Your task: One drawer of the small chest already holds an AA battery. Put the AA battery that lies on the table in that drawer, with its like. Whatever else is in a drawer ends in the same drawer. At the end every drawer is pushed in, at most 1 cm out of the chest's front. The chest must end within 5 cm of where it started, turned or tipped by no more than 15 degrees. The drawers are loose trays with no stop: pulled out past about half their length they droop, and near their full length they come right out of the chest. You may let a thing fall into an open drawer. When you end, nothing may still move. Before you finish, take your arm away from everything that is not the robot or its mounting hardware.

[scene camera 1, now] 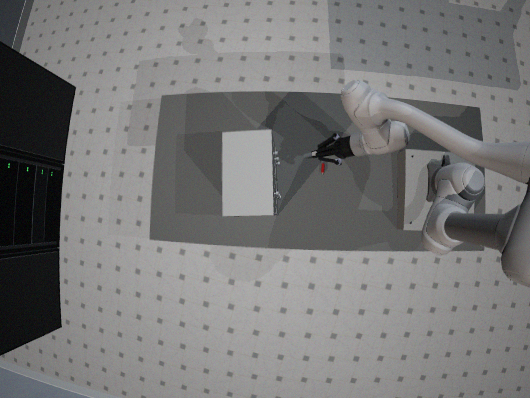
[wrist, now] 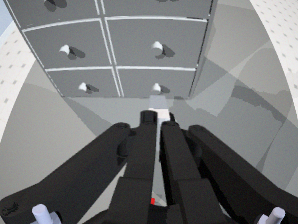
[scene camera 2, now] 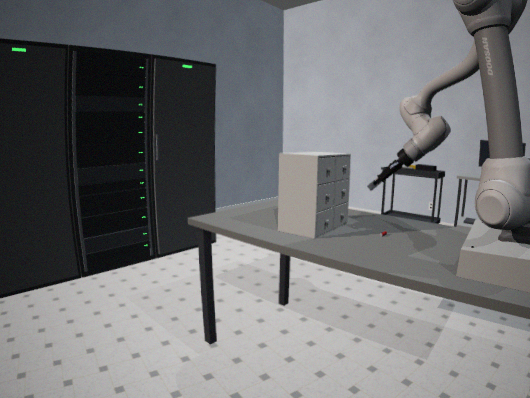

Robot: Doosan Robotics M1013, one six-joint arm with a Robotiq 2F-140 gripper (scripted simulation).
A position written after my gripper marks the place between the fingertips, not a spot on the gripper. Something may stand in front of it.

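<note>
My gripper (wrist: 156, 107). Small white chest (scene camera 1: 247, 174), (scene camera 2: 298, 173). Drawer (wrist: 84, 42).
</note>
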